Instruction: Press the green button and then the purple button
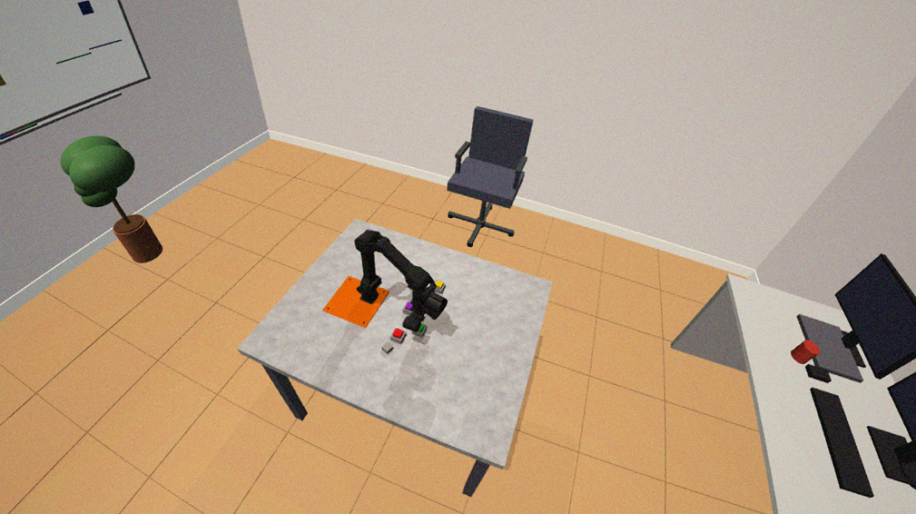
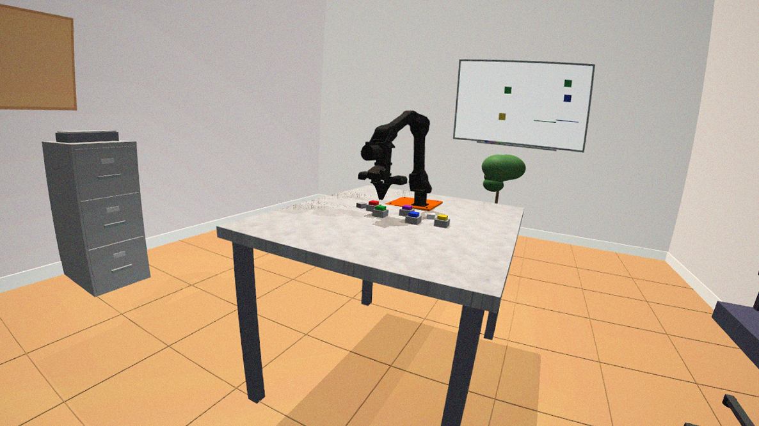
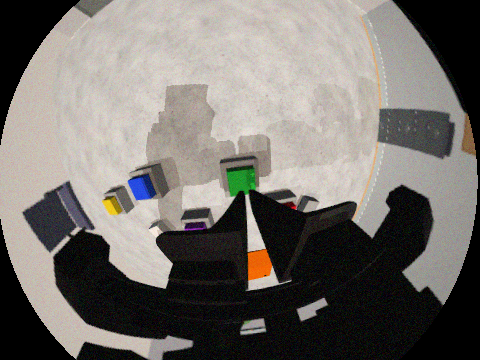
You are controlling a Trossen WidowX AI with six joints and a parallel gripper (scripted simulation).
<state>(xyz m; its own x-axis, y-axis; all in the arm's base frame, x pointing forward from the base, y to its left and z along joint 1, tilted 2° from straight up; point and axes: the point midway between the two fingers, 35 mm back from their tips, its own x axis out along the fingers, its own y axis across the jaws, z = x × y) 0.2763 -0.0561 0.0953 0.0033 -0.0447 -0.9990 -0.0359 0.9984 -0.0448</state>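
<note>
Now: gripper tip 30 mm above the green button. Round my gripper tip: blue button (140 mm to the left, 30 mm below); then purple button (80 mm to the left, 80 mm behind, 30 mm below); then red button (60 mm to the right, 60 mm behind, 30 mm below).
</note>
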